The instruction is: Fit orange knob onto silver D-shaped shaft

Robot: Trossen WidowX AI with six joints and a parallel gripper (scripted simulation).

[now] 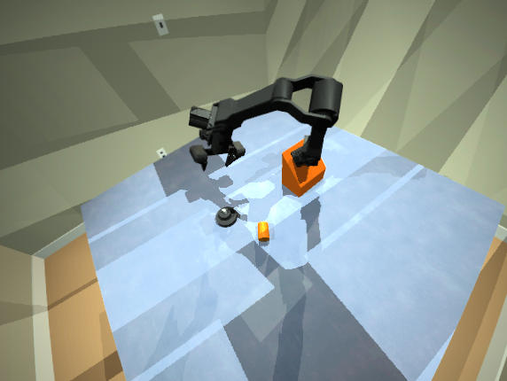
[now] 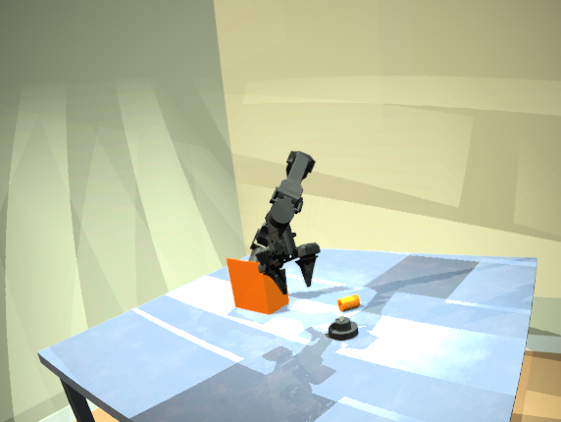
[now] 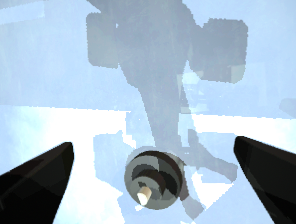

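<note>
Right now the orange knob is 1 cm behind my gripper tip, 27 cm to the left of it and 15 cm below it. Also, from my gripper tip: round pedestal (5 cm ahead, 11 cm to the left, 14 cm below).
</note>
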